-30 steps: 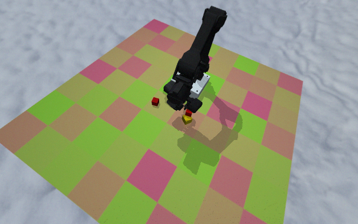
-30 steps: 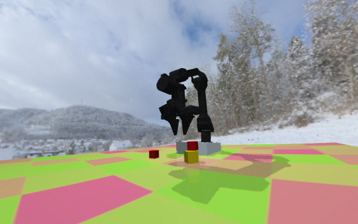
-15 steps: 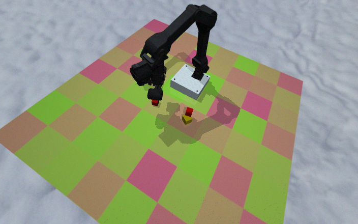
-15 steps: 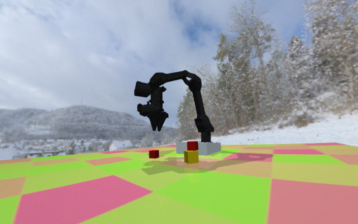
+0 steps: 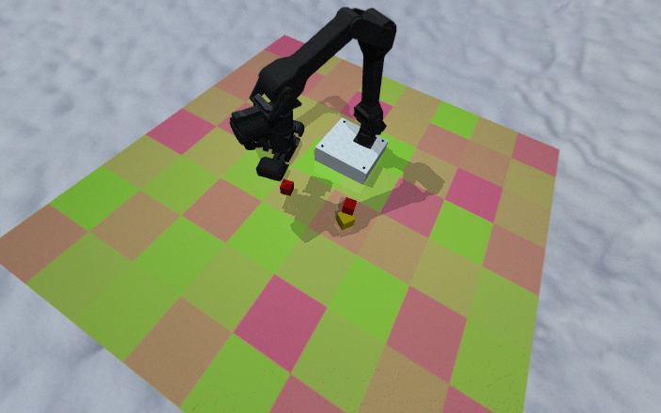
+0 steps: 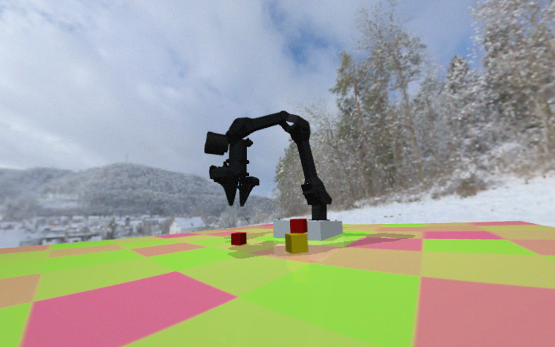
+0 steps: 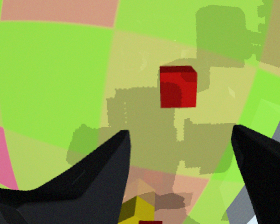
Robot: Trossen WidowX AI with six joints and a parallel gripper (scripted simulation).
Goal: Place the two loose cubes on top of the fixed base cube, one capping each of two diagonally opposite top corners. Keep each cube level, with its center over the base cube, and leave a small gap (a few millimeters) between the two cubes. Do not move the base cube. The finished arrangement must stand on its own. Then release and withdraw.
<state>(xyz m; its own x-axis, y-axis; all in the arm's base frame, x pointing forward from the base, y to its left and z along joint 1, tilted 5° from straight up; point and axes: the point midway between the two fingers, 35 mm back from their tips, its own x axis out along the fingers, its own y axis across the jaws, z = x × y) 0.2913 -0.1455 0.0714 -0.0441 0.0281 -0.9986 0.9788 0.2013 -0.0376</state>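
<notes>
My gripper tip is 10 mm past the dark red cube, 200 mm to the right of it and 60 mm above it. From my gripper tip the other things lie so: yellow base cube 10 mm ahead, 210 mm to the left, 90 mm below.
</notes>
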